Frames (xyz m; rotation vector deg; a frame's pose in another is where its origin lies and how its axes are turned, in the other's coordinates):
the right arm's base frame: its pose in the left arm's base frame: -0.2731 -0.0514 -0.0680 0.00 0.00 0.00
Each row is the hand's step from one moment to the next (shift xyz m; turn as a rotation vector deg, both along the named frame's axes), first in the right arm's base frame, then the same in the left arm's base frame.
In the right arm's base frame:
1: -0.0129 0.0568 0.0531 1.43 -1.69 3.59
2: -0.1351 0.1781 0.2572 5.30 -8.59 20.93
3: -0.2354 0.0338 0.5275 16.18 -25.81 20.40
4: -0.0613 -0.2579 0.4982 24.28 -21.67 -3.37
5: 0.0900 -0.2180 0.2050 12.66 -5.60 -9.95
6: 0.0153 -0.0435 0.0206 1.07 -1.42 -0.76
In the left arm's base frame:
1: -0.0129 0.0568 0.0531 1.43 -1.69 3.59
2: -0.1351 0.1781 0.2572 5.30 -8.59 20.93
3: -0.2354 0.0338 0.5275 16.18 -25.81 20.40
4: -0.0613 -0.2579 0.4982 24.28 -21.67 -3.37
5: 0.0900 -0.2180 0.2050 12.66 -5.60 -9.95
6: 0.0153 -0.0435 0.0206 1.07 -1.42 -0.76

